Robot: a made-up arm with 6 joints.
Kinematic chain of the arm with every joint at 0, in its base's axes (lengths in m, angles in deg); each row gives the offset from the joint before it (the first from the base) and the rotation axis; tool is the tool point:
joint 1: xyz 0 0 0.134 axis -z
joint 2: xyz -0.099 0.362 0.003 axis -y
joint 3: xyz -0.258 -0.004 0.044 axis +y
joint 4: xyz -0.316 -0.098 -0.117 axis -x
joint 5: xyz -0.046 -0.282 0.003 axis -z
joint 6: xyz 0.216 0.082 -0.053 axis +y
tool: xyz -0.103 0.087 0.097
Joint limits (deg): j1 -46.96..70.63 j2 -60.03..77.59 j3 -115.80..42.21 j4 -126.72..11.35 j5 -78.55..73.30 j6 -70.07..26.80
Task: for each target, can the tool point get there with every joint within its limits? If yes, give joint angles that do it. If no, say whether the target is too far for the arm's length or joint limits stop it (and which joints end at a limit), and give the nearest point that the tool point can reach.
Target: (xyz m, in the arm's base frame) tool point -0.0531 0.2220 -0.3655
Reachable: yes | joints 48.39 60.64 10.89 -46.89 33.54 -10.63
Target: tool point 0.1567 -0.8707 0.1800
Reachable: no: joint limits stop it (at a limit: joint 1, joint 5, joint 6) | nearest point -0.2570 -0.4844 0.1800 | short by 0.566 m
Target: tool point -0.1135 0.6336 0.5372
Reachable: yes | joints 58.93 -49.15 6.87 -71.28 -23.06 -22.50
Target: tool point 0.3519 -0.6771 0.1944
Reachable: no: joint limits stop it (at a limit: joint 1, joint 2, joint 5, joint 6) | nearest point 0.2993 -0.2837 0.0721 | short by 0.415 m
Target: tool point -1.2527 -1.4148 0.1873
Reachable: no: too far | nearest point -0.7757 -0.5742 0.1609 | short by 0.967 m
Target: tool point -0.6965 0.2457 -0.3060
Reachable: yes | joints -1.34 41.30 29.81 -77.90 -43.35 -33.01
